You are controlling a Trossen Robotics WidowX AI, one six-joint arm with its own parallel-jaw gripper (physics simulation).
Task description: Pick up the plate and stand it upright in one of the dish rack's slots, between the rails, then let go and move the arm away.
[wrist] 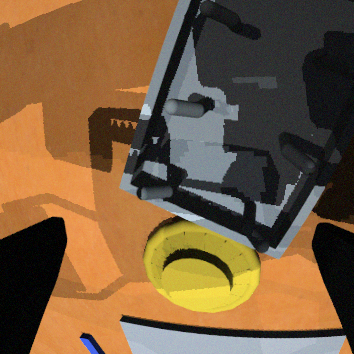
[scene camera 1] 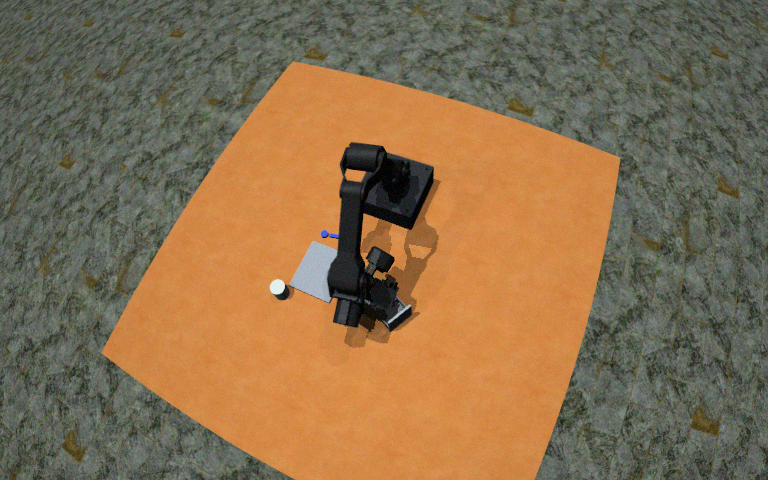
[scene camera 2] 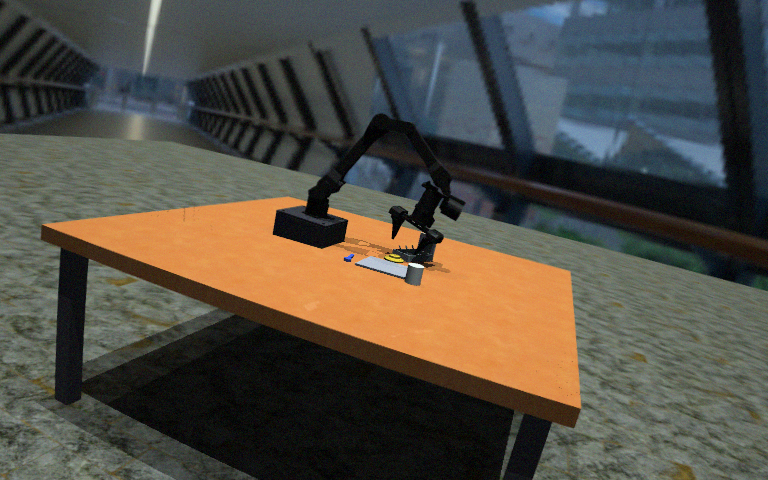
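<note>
The yellow round plate (scene camera 2: 393,258) (wrist: 200,297) lies low beside the near end wall of the dish rack, its far edge partly hidden by that wall in the wrist view. It does not show in scene camera 1. The grey dish rack (scene camera 1: 399,318) (scene camera 2: 428,249) (wrist: 158,82) has short dark pegs inside and a tall panel at one end; the arm hides most of it in scene camera 1. My gripper (scene camera 2: 407,244) (wrist: 194,235) is open and empty above the plate and the rack's near end, with its fingers wide apart on either side of the plate in the wrist view.
A flat grey board (scene camera 1: 314,271) (scene camera 2: 379,266) (wrist: 240,345) lies close beside the plate. A blue object (scene camera 1: 324,233) (scene camera 2: 348,258) (wrist: 91,345) lies near its corner. A pale cylinder (scene camera 1: 278,288) (scene camera 2: 414,274) stands by the board's other end.
</note>
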